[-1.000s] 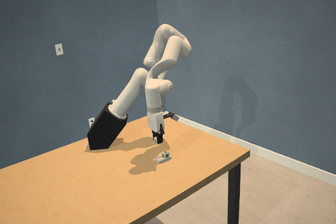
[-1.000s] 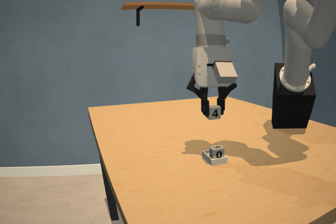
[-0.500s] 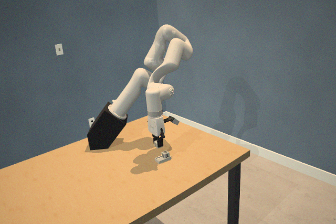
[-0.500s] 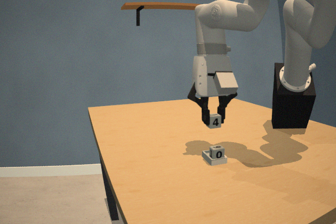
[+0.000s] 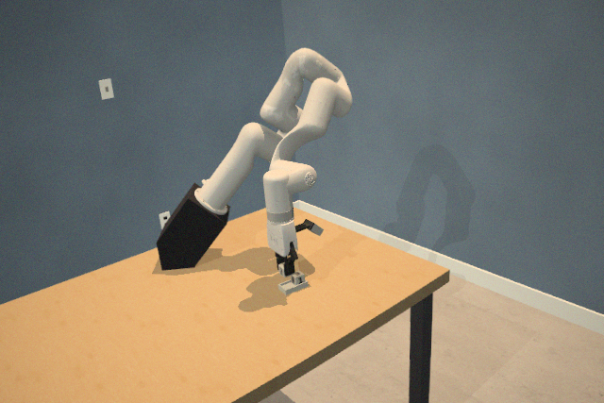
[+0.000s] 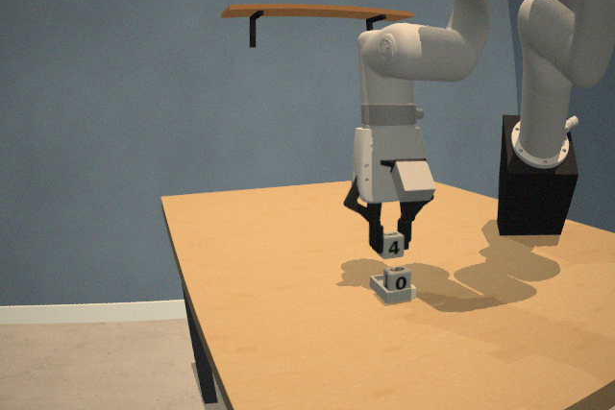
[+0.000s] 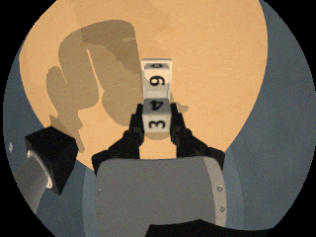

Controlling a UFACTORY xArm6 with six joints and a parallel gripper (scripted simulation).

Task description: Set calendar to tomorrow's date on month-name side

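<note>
Right now the digit cube is 3 cm to the left of my hand and 6 cm below it. The rest, counted from my hand: grey tray 2 cm to the left, 7 cm below.
</note>
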